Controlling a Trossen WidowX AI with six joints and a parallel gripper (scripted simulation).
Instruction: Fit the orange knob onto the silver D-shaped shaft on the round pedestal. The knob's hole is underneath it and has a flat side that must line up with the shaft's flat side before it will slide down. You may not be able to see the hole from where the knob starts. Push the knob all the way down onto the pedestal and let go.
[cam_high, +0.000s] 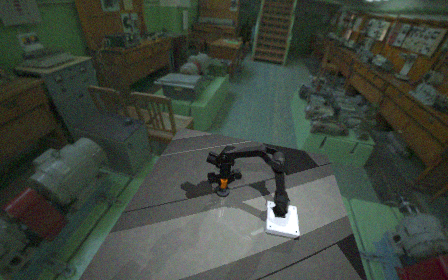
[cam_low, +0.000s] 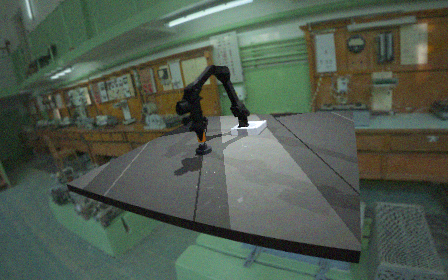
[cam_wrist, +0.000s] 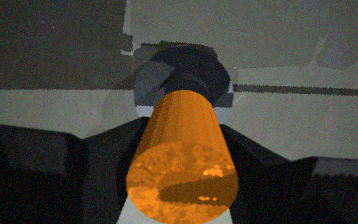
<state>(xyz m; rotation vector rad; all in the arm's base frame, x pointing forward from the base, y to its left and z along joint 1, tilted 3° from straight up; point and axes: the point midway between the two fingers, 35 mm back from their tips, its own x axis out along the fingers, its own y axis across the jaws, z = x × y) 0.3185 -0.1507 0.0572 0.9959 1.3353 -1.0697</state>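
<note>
My gripper tip is 30 mm below the orange knob. From my gripper tip the other things lie so: silver shaft 40 mm below.
</note>
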